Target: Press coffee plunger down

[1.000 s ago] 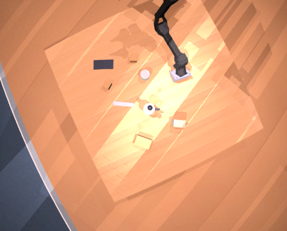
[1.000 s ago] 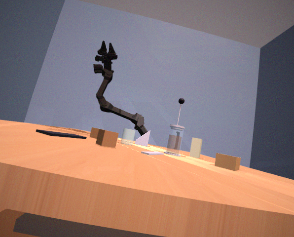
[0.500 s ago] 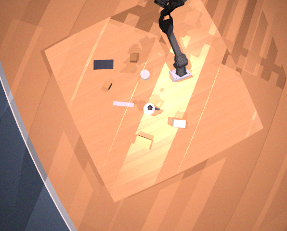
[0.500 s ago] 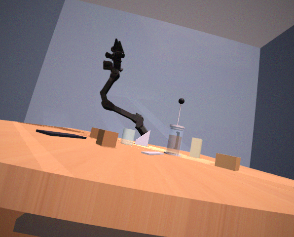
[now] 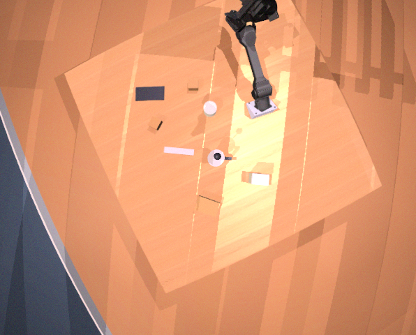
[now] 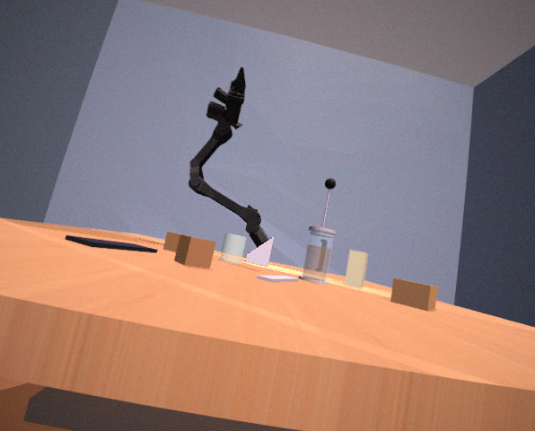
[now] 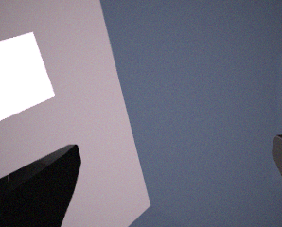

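The glass coffee press lies 56 cm below my gripper tip, 34 cm to the left of it and 22 cm ahead of it. Round my gripper tip: cream block: 64 cm below, 52 cm to the left, 10 cm ahead; flat pale strip: 69 cm below, 37 cm ahead, 21 cm to the left; dark flat pad: 69 cm below, 36 cm ahead, 12 cm to the right.
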